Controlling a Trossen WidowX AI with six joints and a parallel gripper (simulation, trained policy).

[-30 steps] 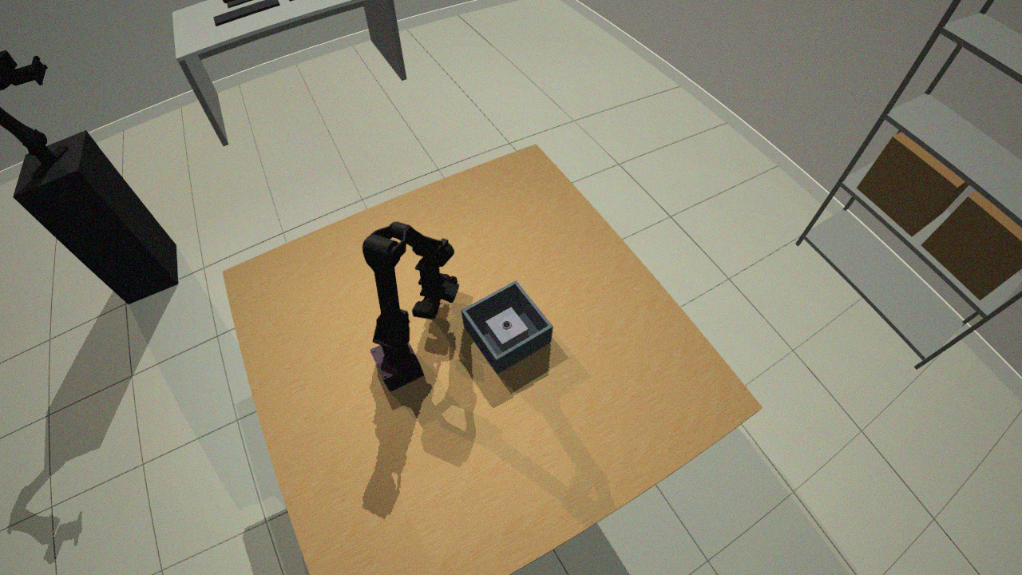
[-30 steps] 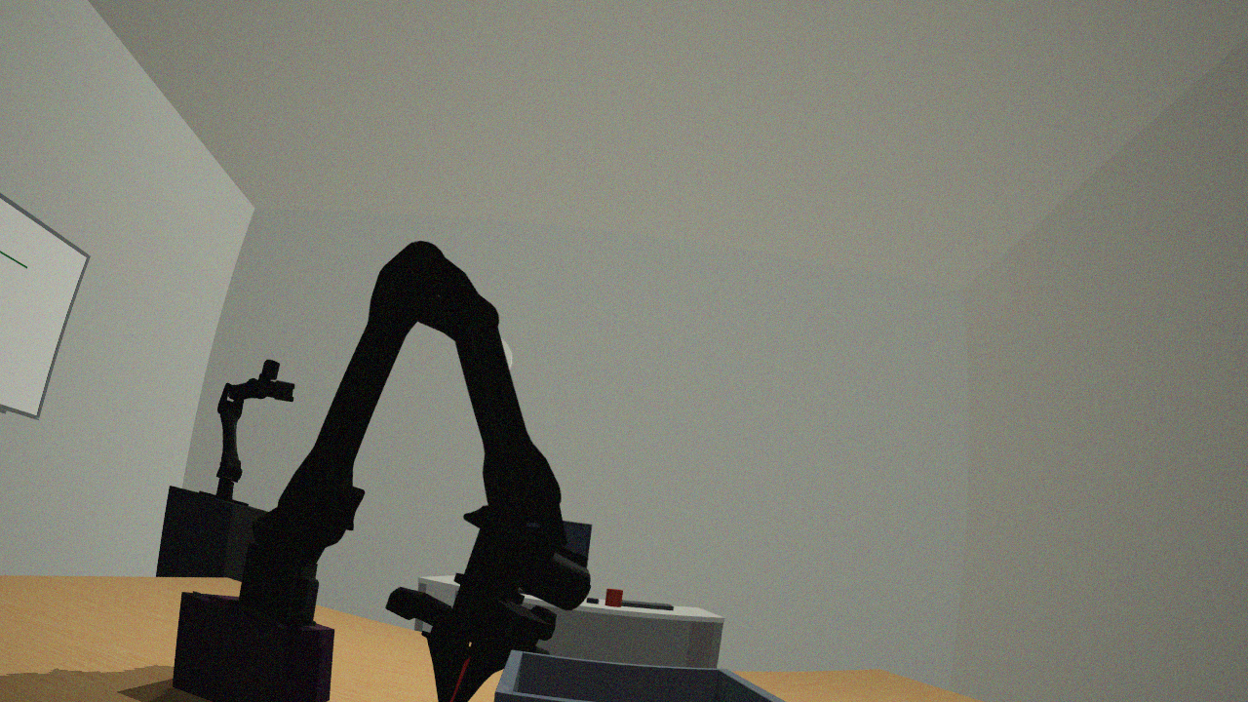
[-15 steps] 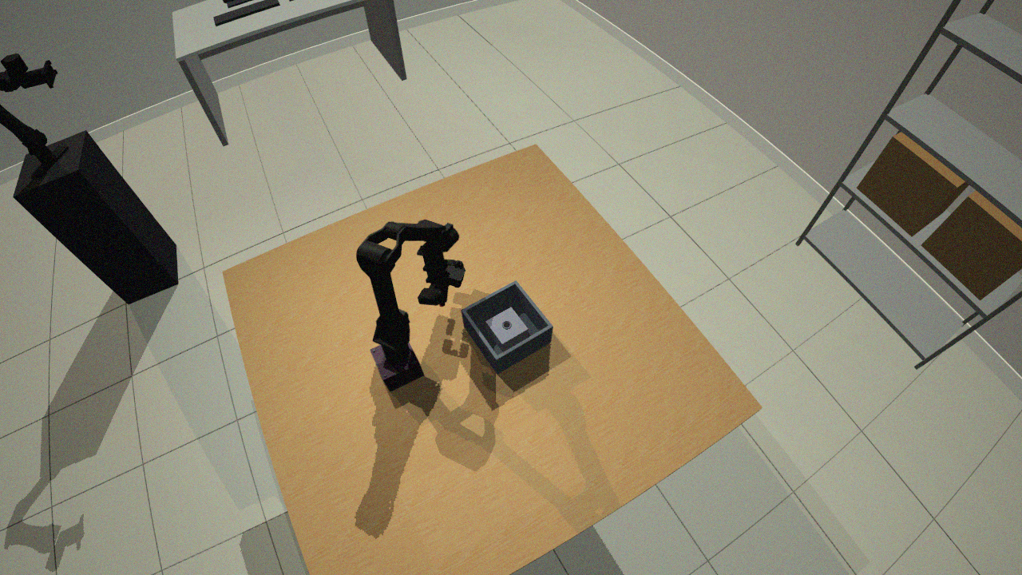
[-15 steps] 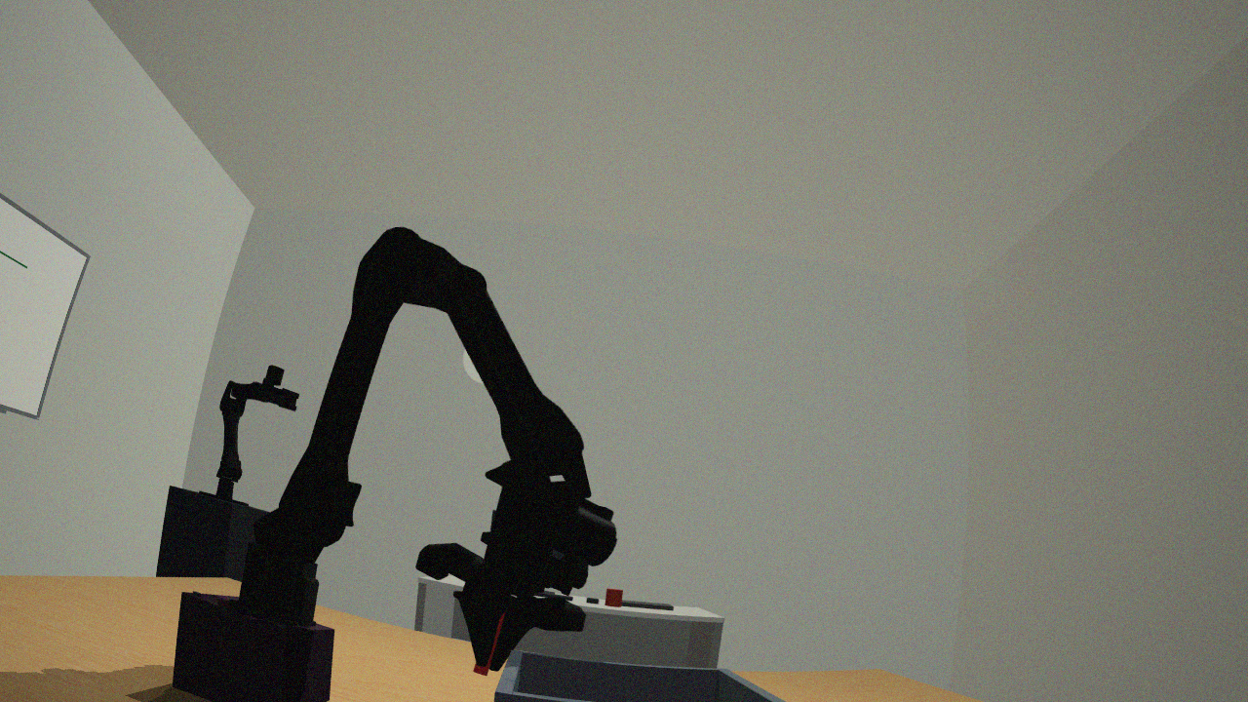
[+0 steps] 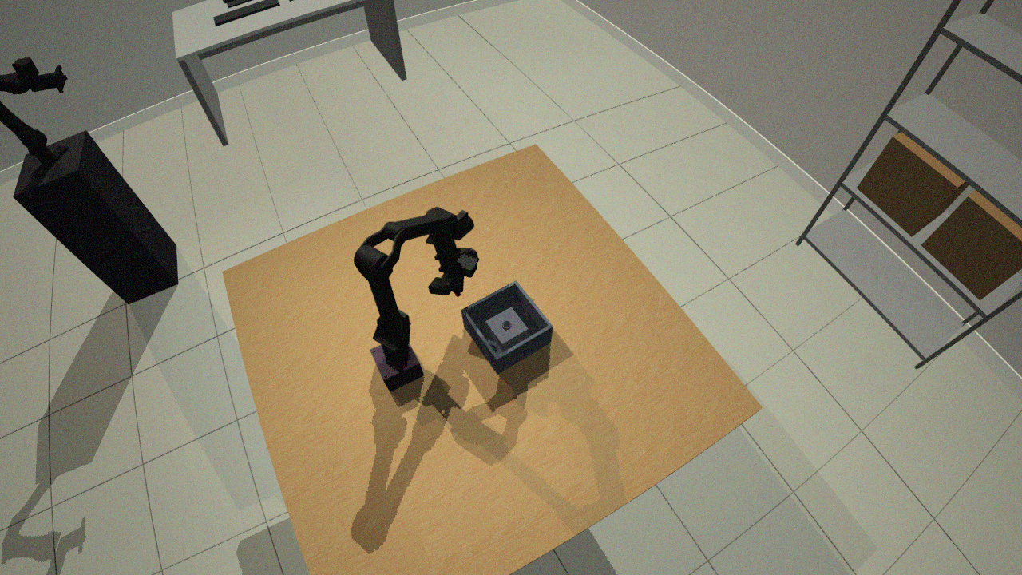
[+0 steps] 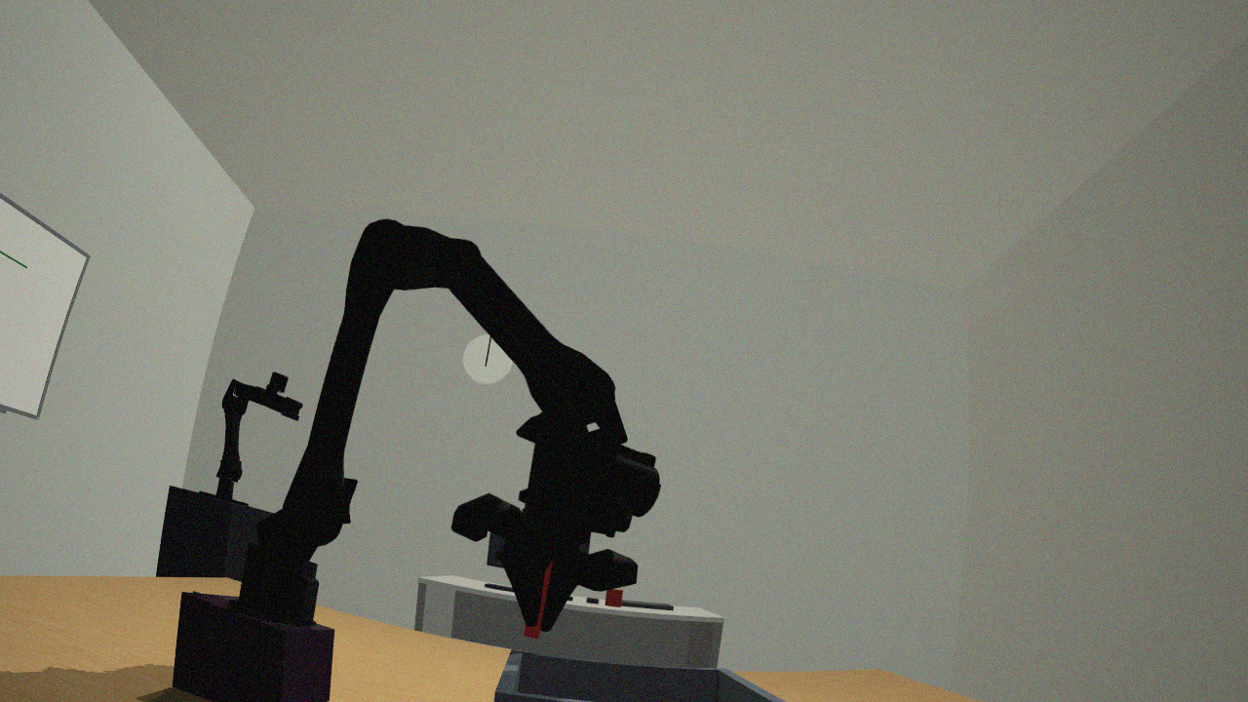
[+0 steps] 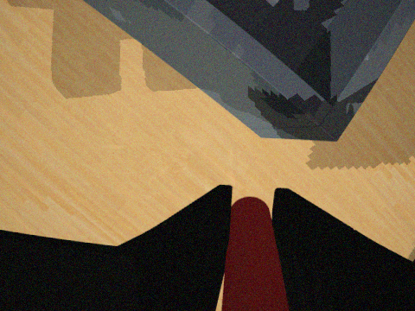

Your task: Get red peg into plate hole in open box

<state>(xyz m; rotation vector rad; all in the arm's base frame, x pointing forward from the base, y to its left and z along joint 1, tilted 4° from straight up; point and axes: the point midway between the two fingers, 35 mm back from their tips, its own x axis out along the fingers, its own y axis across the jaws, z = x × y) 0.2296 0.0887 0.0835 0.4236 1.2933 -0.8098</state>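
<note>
My gripper tip is 120 mm to the left of the pale plate, 90 mm short of it and 70 mm above it. The rest, counted from my gripper tip: red peg (30 mm above, 20 mm to the left, 10 mm behind); then dark box (120 mm to the right, 90 mm below, 90 mm ahead).
</note>
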